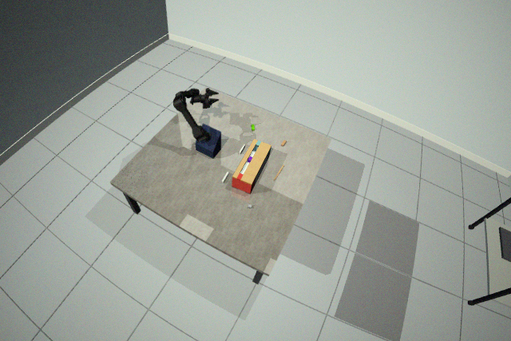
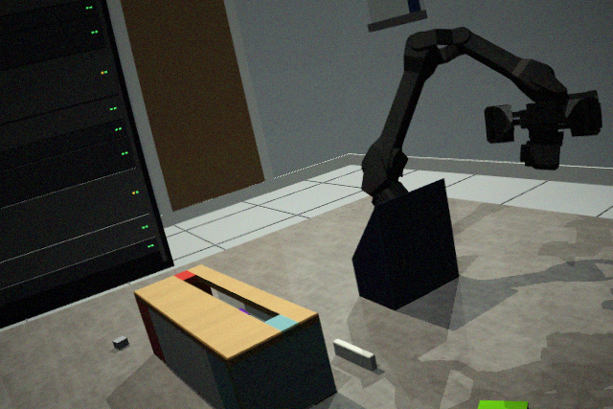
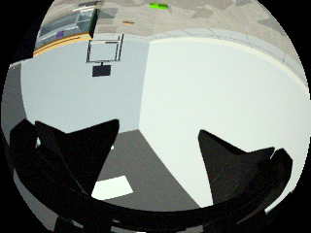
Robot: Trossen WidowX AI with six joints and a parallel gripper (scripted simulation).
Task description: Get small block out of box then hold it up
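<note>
Now: the purple block 46 cm ahead of my gripper tip, 24 cm to the right of it and 21 cm below it. From my gripper tip the other things lie so: box: 45 cm ahead, 26 cm to the right, 24 cm below; then green block: 30 cm below, 27 cm ahead, 13 cm to the left; then thin stick: 67 cm ahead, 30 cm below, 16 cm to the right.
</note>
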